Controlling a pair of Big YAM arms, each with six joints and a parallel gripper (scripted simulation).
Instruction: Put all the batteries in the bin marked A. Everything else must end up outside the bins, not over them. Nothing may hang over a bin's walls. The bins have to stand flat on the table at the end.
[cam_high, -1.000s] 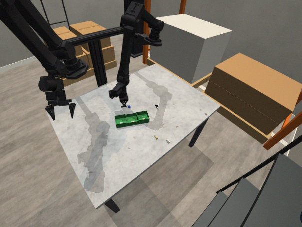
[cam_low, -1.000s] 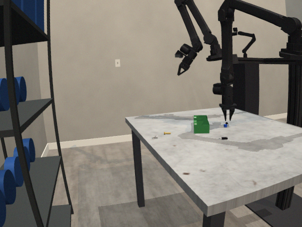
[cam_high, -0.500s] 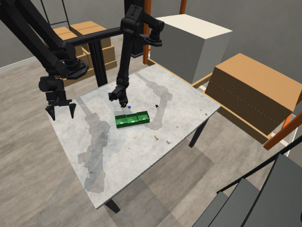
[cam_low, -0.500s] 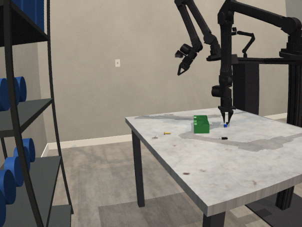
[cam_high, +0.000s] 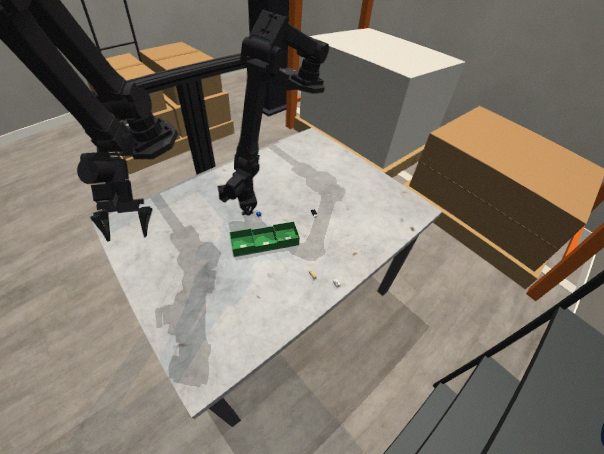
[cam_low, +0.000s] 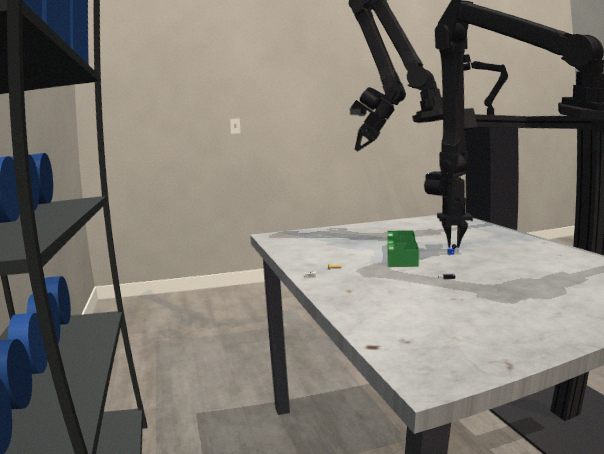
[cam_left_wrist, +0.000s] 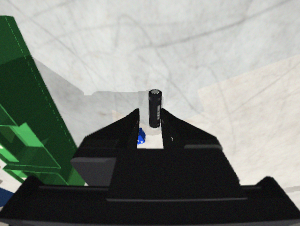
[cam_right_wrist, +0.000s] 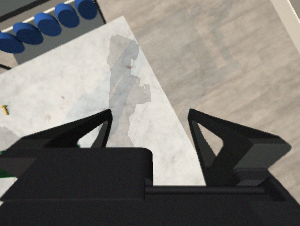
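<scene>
The black battery lies 1 cm below my left hand and 1 cm behind it. Also, from my left hand: yellow screw: 39 cm ahead, 2 cm to the right, 1 cm below; then blue piece: 3 cm to the left, 3 cm ahead, 1 cm below; then green three-compartment bin: 16 cm ahead, 4 cm to the right.
</scene>
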